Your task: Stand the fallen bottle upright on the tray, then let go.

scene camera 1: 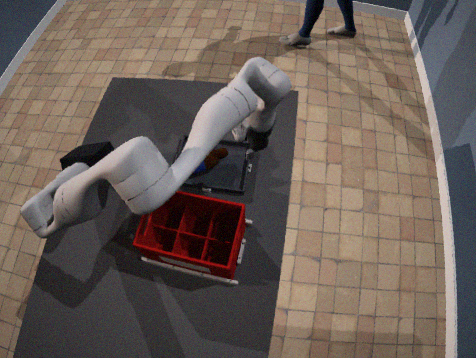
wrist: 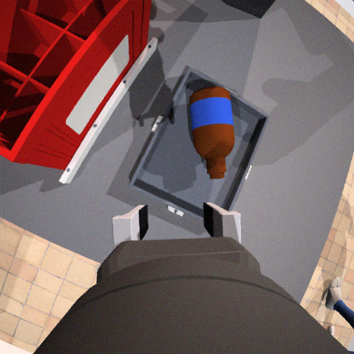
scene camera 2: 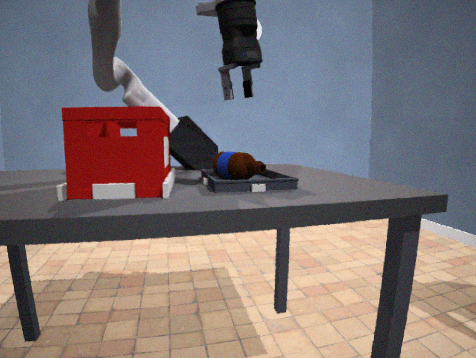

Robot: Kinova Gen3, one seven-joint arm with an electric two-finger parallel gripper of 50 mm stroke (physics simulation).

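Frame: origin at the arm's base, x right, y down, z ahead, level; millimetres.
Where they show: gripper, fingertip midpoint: [scene camera 1: 246, 149] [scene camera 2: 239, 98]; arm's base, link origin: [scene camera 2: 170, 129].
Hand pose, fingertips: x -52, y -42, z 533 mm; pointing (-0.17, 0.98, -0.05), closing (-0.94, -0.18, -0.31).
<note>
Things, the pixels of their top centre, and the offset from my fingertips.
- brown bottle, top centre: [scene camera 2: 240, 152] [scene camera 1: 204, 153] dx -63, dy +119, dz -137 mm
- dark grey tray, top centre: [scene camera 2: 243, 173] [scene camera 1: 212, 161] dx -62, dy +172, dz -117 mm
- red crate, top centre: [scene camera 2: 126, 113] [scene camera 1: 188, 225] dx +221, dy +22, dz -159 mm
A brown bottle [scene camera 1: 216, 157] [scene camera 2: 240, 165] [wrist: 214, 137] with a blue band lies on its side in the dark grey tray [scene camera 1: 220, 190] [scene camera 2: 280, 185] [wrist: 159, 196]. In the wrist view its neck points down the picture, towards the gripper's side, and its base is near the tray's far corner. In scene camera 1 the arm hides part of the bottle and tray. My gripper [scene camera 2: 238, 97] [wrist: 175, 215] is open and empty, high above the tray. In the wrist view the bottle lies beyond the fingertips. The fingers are hidden in scene camera 1.
A red crate [scene camera 1: 206, 261] [scene camera 2: 117, 165] [wrist: 47, 107] with compartments stands beside the tray and is much taller than it. A black block [scene camera 1: 87, 154] [scene camera 2: 194, 142] stands at the arm's base. The arm [scene camera 1: 210, 120] reaches over the tray. A person's legs [scene camera 1: 313, 20] show beyond the table.
</note>
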